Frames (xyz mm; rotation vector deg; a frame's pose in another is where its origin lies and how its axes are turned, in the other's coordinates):
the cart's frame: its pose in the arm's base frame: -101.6 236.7 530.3 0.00 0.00 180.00
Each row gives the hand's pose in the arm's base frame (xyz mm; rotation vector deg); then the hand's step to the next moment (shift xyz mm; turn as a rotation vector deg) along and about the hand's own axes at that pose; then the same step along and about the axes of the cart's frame.
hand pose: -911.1 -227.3 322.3 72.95 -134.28 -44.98
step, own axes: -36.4 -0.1 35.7 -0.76 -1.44 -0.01
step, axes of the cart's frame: 0.2 -41.5 -29.7 -1.34 -0.01 -0.92
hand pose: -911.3 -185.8 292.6 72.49 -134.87 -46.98
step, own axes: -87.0 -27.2 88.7 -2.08 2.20 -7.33
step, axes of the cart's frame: -16.5 -90.1 -88.3 -3.70 -0.32 7.01
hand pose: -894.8 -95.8 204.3 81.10 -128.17 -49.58
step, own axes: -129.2 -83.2 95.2 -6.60 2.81 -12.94
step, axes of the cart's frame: -57.4 -119.3 -123.1 -8.55 -2.85 11.73
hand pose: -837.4 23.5 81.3 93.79 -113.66 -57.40
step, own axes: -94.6 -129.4 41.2 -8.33 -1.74 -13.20
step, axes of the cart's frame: -84.4 -93.4 -107.5 -12.29 -4.13 8.87
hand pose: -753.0 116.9 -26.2 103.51 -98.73 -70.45
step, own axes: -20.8 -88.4 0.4 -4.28 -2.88 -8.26
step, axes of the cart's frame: -57.3 -36.7 -60.2 -8.69 -2.06 3.88
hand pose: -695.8 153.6 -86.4 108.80 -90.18 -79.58
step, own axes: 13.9 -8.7 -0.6 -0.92 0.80 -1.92
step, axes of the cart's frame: -4.5 9.4 -12.7 -1.17 0.10 1.95
